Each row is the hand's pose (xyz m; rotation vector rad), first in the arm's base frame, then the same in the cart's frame.
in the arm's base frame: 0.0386 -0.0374 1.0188 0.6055 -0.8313 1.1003
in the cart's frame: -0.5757 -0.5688 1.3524 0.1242 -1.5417 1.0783
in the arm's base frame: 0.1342 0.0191 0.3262 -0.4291 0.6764 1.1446
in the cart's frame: -0.0285 -0.5535 0.9139 -0.6460 0.0346 0.6976
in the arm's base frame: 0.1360 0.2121 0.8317 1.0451 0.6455 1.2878
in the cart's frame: -0.3316 -0.3547 1.3156 0.5991 -0.0868 1.3625
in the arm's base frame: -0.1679 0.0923 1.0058 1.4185 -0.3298 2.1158
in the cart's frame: -0.6886 -0.3934 1.2255 0.5300 -0.8118 2.3572
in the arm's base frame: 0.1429 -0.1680 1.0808 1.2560 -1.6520 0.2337
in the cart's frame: -0.5687 -0.7192 1.4479 1.0608 -2.4400 0.5432
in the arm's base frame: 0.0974 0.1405 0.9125 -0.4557 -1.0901 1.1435
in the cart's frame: -0.4276 -0.4129 1.3391 -0.9743 -1.6495 0.7222
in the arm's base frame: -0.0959 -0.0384 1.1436 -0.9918 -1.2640 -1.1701
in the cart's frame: -0.7559 -0.5343 1.3554 -0.6821 -1.6846 -1.8597
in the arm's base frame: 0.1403 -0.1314 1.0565 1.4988 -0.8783 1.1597
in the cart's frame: -0.5471 -0.6837 1.4336 0.9596 -1.5574 1.5320
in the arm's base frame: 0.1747 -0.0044 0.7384 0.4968 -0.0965 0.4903
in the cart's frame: -0.2829 -0.5763 1.2407 0.3423 -0.8774 0.4137
